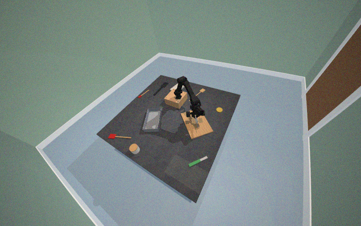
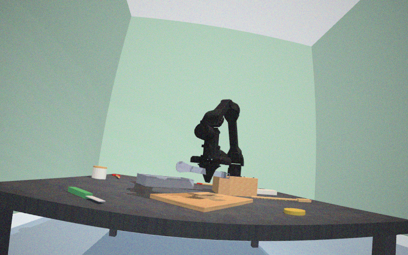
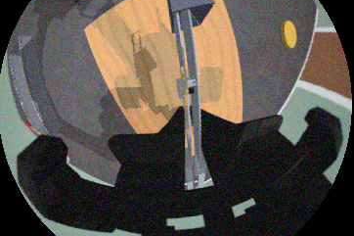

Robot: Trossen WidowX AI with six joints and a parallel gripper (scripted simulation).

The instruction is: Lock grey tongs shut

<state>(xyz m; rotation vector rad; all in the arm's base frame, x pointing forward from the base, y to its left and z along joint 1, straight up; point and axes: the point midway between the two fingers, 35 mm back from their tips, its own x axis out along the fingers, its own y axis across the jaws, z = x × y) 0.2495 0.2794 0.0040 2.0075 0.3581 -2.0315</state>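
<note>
Now: the wooden board 70 mm below my gripper tip. The rest, counted from my gripper tip: black spatula 500 mm behind, 660 mm to the right, 70 mm below; white block 520 mm behind, 410 mm to the right, 60 mm below; grey roasting tin 100 mm ahead, 480 mm to the right, 50 mm below.
</note>
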